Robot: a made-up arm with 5 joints.
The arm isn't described. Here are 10 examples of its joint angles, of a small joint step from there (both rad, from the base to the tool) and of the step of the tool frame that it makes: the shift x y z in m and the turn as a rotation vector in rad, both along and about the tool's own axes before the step.
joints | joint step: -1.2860 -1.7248 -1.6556 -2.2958 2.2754 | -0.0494 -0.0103 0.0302 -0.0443 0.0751
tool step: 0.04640 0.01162 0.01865 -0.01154 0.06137 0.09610
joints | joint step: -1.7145 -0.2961 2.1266 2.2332 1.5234 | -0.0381 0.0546 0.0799 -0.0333 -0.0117
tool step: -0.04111 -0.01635 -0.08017 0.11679 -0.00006 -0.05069
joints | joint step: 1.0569 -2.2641 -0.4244 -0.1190 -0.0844 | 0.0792 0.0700 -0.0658 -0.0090 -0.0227
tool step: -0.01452 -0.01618 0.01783 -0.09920 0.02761 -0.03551
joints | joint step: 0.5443 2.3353 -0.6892 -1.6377 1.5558 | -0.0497 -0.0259 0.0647 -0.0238 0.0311
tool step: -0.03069 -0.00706 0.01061 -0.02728 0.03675 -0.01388
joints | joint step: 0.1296 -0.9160 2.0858 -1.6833 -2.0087 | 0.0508 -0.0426 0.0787 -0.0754 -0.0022
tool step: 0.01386 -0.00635 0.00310 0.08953 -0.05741 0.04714
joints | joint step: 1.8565 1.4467 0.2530 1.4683 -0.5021 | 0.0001 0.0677 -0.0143 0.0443 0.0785
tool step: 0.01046 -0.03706 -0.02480 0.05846 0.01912 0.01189
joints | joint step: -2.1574 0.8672 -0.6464 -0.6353 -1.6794 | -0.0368 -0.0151 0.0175 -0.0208 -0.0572
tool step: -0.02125 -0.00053 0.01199 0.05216 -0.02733 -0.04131
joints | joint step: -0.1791 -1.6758 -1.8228 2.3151 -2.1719 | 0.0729 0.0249 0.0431 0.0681 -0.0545
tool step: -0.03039 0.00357 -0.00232 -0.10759 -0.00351 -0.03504
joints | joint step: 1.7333 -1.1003 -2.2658 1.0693 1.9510 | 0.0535 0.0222 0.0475 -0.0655 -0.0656
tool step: 0.01378 -0.02545 -0.01039 0.01216 0.05235 -0.01018
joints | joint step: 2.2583 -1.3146 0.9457 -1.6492 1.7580 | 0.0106 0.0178 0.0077 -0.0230 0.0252
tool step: 0.02472 0.00694 0.00324 -0.00358 0.01550 0.04336
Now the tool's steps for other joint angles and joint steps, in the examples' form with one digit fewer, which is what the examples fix.
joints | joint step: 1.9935 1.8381 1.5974 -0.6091 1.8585 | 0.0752 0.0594 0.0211 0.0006 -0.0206
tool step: -0.0011 -0.0160 0.0591 -0.0978 -0.0317 -0.0276
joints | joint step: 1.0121 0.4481 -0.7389 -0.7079 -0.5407 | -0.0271 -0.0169 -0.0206 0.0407 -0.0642
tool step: -0.0242 -0.0085 -0.0042 0.0466 0.0085 -0.0740
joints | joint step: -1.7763 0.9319 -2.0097 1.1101 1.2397 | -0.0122 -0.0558 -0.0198 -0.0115 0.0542
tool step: 0.0126 0.0101 -0.0010 0.0091 -0.0421 0.0348
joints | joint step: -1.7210 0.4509 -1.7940 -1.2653 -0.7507 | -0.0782 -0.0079 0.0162 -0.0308 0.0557
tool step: 0.0130 -0.0030 0.0371 0.0490 -0.0795 0.0504
